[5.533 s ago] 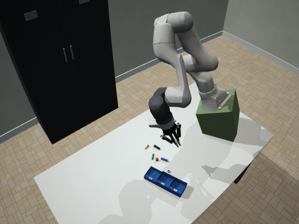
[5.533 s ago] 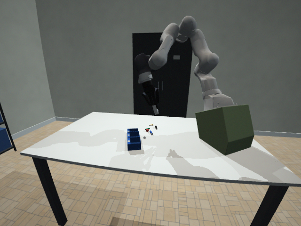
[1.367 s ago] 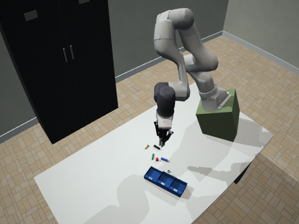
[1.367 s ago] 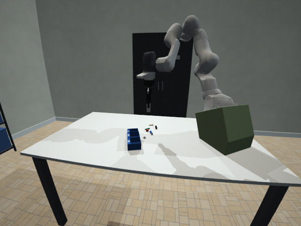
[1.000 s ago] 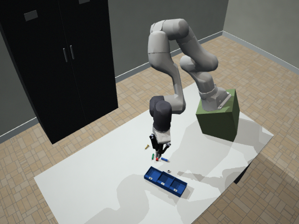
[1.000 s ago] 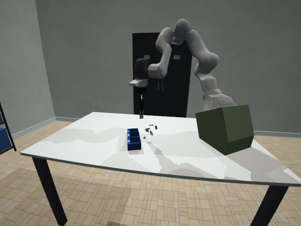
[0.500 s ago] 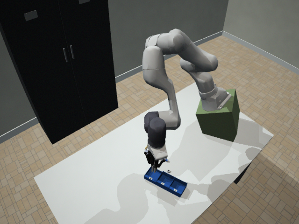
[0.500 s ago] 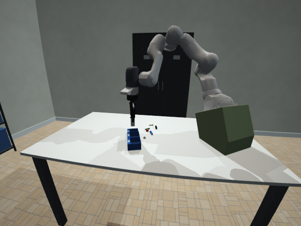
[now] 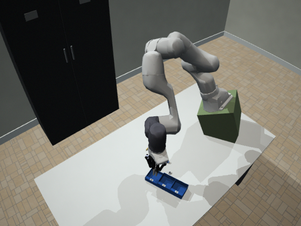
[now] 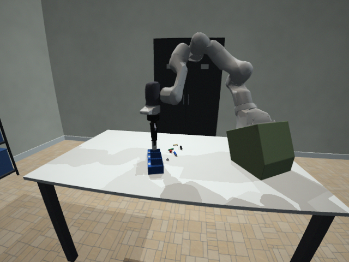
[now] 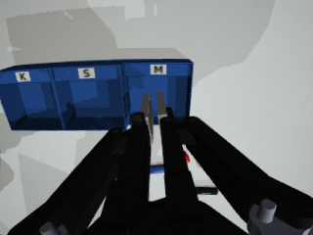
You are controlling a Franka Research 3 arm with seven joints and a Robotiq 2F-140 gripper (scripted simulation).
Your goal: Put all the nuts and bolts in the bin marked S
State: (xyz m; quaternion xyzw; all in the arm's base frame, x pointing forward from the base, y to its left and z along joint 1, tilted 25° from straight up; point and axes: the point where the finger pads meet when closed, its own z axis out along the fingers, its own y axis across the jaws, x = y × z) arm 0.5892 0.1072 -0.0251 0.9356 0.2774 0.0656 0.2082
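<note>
Right now my hand is 3 cm past the blue bin, 7 cm to the right of it and 6 cm above it. From my hand the other things lie so: grey nut 10 cm behind, 3 cm to the left, 8 cm below; then blue piece 13 cm behind, 6 cm to the right, 8 cm below; then red piece 9 cm behind, 9 cm to the right, 8 cm below.
</note>
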